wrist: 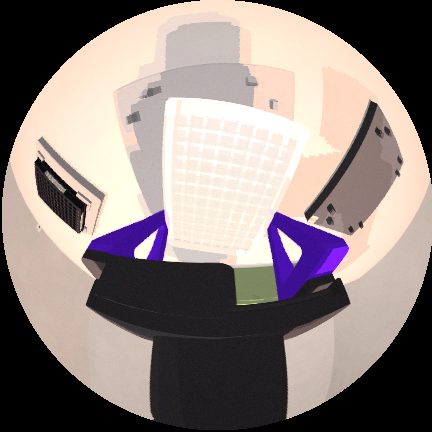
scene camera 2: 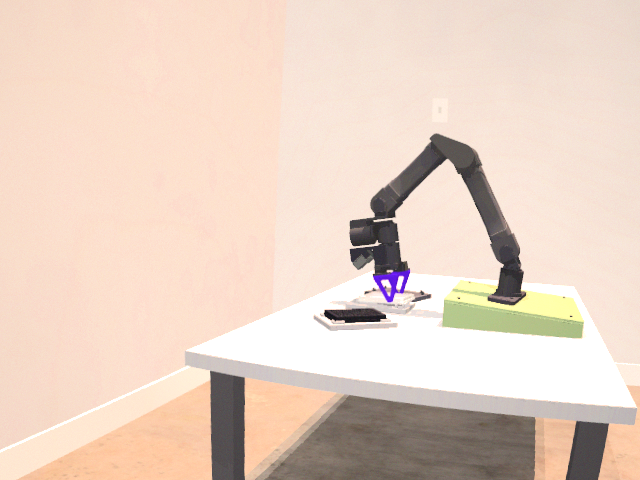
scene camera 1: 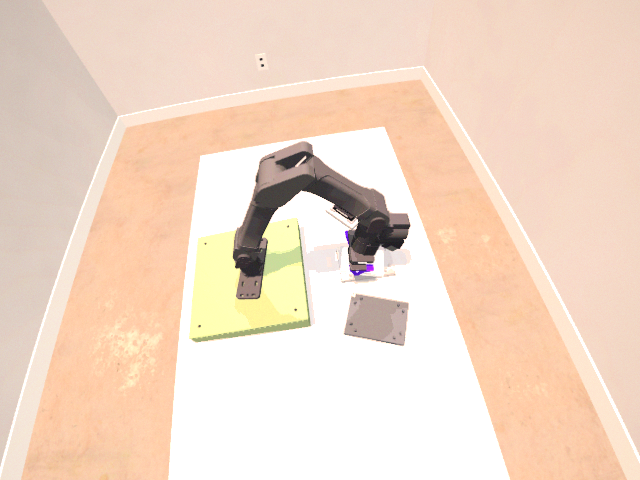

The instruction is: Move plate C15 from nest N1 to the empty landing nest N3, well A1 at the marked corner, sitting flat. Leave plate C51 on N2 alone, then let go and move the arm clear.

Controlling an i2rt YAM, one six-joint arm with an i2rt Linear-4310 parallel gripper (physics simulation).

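Observation:
My gripper (scene camera 1: 355,258) (scene camera 2: 395,295) (wrist: 217,214) has purple fingers and is shut on the long sides of a pale, many-welled plate (scene camera 2: 367,298) (wrist: 227,170), taken as C15. The plate is close above the pale middle nest (scene camera 2: 405,308) (wrist: 200,82), whose far part shows beyond it in the wrist view. Any contact between them is hidden. A black plate (scene camera 1: 343,211) (scene camera 2: 354,315) (wrist: 60,195), taken as C51, sits on a white nest (scene camera 2: 361,325) (wrist: 97,202). A dark grey nest (scene camera 1: 376,320) (scene camera 2: 423,296) (wrist: 355,175) with small corner pegs is empty. Plate and nest labels are unreadable.
The arm stands on a thick yellow-green base block (scene camera 1: 222,289) (scene camera 2: 491,320). The nests stand on a white table (scene camera 1: 310,403) (scene camera 2: 465,372). The black plate and the dark grey nest are on opposite sides of the gripper.

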